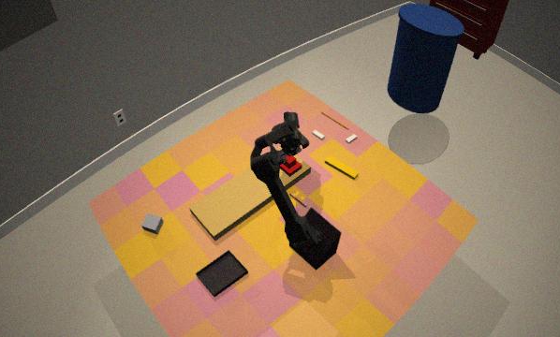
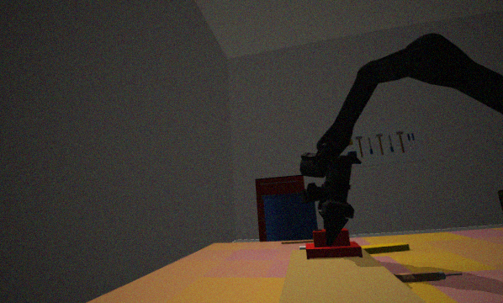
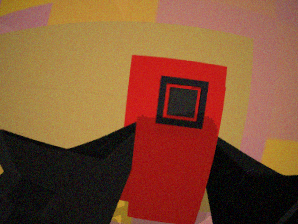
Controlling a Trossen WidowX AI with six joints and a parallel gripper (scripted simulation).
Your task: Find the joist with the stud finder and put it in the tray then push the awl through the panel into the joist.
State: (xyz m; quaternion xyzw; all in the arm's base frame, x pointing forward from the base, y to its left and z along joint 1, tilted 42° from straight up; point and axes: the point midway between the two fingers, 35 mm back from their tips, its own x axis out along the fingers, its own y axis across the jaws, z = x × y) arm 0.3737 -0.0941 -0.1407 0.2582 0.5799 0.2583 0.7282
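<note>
My gripper tip is 500 mm to the right of the dark tray, 260 mm past it and 50 mm above it. Round my gripper tip: awl 200 mm behind, 60 mm to the left, 60 mm below; yellow bar 200 mm to the right, 150 mm behind, 60 mm below; red stud finder 20 mm above, 10 mm ahead.
</note>
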